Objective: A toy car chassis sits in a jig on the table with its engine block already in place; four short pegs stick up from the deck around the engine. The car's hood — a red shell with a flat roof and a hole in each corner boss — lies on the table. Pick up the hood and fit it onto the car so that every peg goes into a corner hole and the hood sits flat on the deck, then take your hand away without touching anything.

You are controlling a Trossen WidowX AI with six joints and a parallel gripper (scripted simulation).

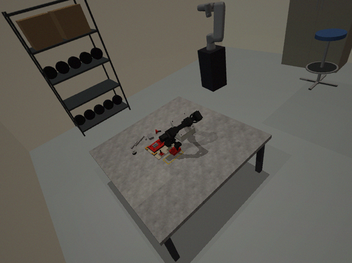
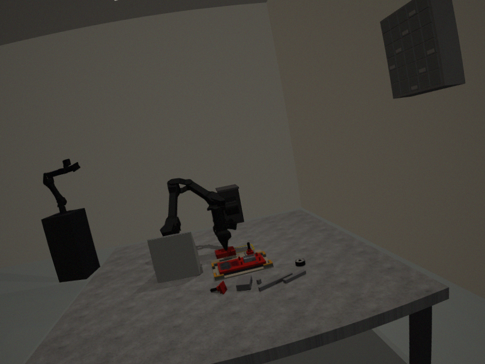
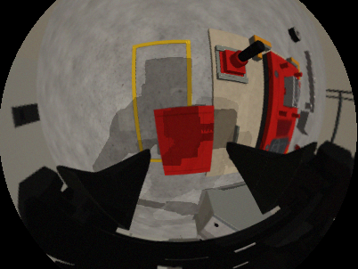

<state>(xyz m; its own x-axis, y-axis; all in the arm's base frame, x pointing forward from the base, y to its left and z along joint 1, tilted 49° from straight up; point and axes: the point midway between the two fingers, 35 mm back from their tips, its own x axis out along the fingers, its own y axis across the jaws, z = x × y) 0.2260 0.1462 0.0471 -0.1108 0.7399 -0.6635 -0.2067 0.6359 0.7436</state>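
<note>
My gripper tip is 20 mm above the red hood. Round my gripper tip: black wheel: 320 mm ahead, 260 mm to the right, 30 mm below.
</note>
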